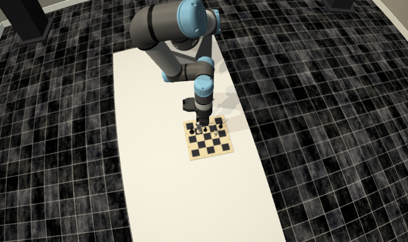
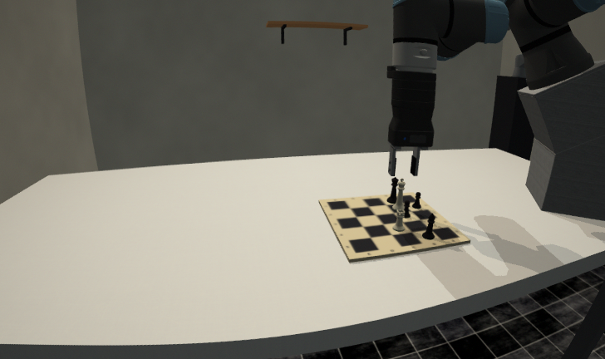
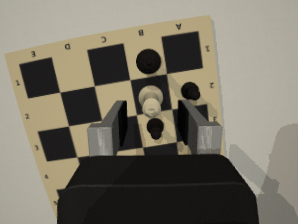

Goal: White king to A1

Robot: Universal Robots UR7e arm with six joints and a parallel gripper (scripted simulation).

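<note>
My hand is 60 mm above the white king. From my hand the other things lie so: chessboard: 90 mm below, 40 mm to the left, 30 mm ahead.
</note>
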